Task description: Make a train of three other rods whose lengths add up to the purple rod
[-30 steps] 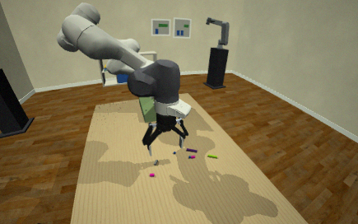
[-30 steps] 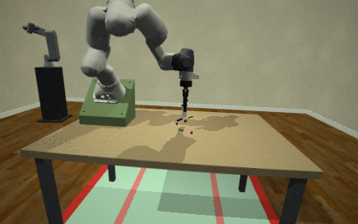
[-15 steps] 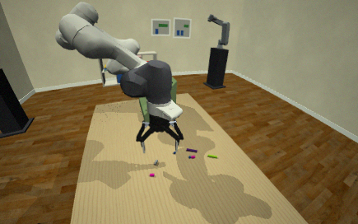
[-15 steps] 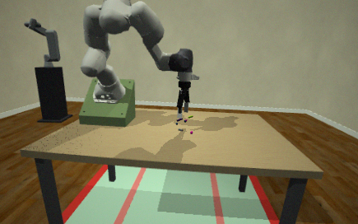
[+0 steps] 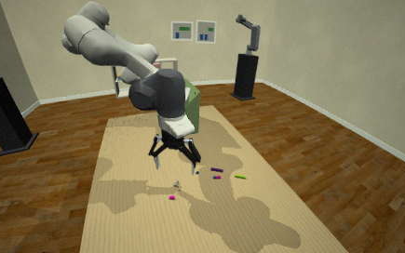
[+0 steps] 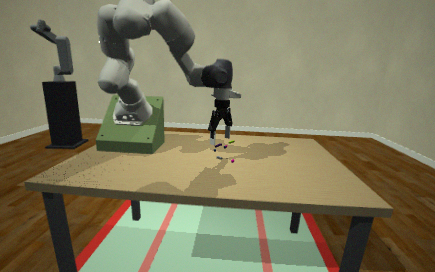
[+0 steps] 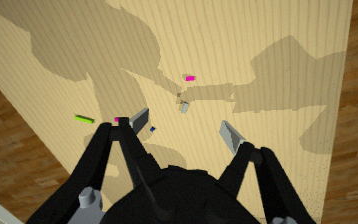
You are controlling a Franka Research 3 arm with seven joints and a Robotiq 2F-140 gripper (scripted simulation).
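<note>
Now: the grey rod 10 cm below my hand. Also, from my hand: purple rod (21 cm to the left, 10 cm below, 1 cm ahead); dark blue piece (11 cm to the left, 10 cm below, 2 cm behind); lime rod (28 cm to the left, 10 cm below, 9 cm ahead).
</note>
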